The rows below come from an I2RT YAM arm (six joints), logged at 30 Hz.
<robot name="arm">
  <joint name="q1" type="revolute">
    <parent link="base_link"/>
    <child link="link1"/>
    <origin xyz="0 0 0.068" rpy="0 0 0"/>
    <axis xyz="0 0 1"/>
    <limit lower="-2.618" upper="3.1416"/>
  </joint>
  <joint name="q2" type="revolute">
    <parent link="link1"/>
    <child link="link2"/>
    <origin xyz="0.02 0.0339 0.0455" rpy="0 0 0"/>
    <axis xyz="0 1 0"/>
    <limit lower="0" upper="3.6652"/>
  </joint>
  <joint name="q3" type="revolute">
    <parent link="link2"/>
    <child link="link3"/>
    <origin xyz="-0.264 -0.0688 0" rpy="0 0 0"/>
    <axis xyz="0 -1 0"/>
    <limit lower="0" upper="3.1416"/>
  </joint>
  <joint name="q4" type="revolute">
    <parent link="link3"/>
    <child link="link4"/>
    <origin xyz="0.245 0.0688 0.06" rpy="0 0 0"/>
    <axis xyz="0 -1 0"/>
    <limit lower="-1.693" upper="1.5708"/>
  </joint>
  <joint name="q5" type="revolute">
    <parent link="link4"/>
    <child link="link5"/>
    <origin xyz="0.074 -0.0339 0.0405" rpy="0 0 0"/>
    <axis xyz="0 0 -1"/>
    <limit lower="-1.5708" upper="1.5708"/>
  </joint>
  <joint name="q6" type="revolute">
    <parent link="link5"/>
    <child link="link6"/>
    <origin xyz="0.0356 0 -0.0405" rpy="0 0 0"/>
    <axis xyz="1 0 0"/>
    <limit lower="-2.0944" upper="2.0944"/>
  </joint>
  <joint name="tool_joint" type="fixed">
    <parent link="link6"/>
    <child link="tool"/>
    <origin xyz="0 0 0" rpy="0 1.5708 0"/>
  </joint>
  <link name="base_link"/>
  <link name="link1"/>
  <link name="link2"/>
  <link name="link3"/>
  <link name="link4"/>
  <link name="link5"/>
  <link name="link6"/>
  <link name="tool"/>
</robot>
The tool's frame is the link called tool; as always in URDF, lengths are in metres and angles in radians.
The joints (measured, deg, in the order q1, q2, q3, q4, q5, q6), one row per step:
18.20, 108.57, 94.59, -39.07, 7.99, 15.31
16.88, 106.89, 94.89, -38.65, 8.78, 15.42
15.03, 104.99, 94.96, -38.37, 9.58, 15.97
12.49, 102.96, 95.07, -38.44, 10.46, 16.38
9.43, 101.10, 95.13, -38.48, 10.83, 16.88
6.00, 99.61, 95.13, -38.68, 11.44, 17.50
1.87, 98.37, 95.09, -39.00, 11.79, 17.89
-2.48, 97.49, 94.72, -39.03, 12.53, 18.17
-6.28, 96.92, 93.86, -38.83, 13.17, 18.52
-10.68, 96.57, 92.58, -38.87, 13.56, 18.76
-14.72, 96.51, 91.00, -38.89, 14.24, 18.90
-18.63, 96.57, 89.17, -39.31, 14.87, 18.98
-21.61, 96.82, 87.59, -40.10, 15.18, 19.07
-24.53, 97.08, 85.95, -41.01, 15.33, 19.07
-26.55, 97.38, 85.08, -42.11, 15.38, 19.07
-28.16, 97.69, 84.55, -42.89, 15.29, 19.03
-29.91, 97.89, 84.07, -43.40, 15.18, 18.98
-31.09, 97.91, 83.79, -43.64, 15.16, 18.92
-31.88, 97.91, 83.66, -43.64, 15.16, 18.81
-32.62, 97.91, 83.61, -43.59, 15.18, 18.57
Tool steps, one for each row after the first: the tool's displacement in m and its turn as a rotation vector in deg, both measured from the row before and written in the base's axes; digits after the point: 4 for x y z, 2 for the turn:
-0.0008, -0.0109, 0.0140, 0.20, -2.47, -1.89
-0.0018, -0.0150, 0.0139, 0.40, -2.32, -2.78
-0.0027, -0.0199, 0.0144, 0.15, -2.17, -3.43
-0.0030, -0.0227, 0.0127, 0.46, -1.92, -3.67
-0.0032, -0.0247, 0.0095, 0.21, -1.40, -4.29
-0.0040, -0.0286, 0.0074, 0.11, -0.95, -4.65
-0.0046, -0.0297, 0.0035, -0.30, -0.54, -5.08
-0.0050, -0.0254, -0.0010, -0.17, 0.03, -4.50
-0.0071, -0.0286, -0.0052, 0.05, 0.92, -4.85
-0.0078, -0.0260, -0.0086, -0.03, 1.55, -4.63
-0.0098, -0.0242, -0.0113, 0.28, 2.31, -4.41
-0.0089, -0.0177, -0.0114, 0.73, 2.50, -3.25
-0.0101, -0.0164, -0.0118, 0.99, 2.63, -3.01
-0.0076, -0.0108, -0.0079, 0.94, 2.07, -2.05
-0.0059, -0.0086, -0.0056, 0.80, 1.42, -1.53
-0.0065, -0.0092, -0.0044, 0.64, 1.02, -1.65
-0.0047, -0.0060, -0.0019, 0.27, 0.49, -1.12
-0.0029, -0.0041, -0.0007, 0.03, 0.16, -0.70
-0.0026, -0.0039, -0.0002, -0.08, 0.13, -0.55

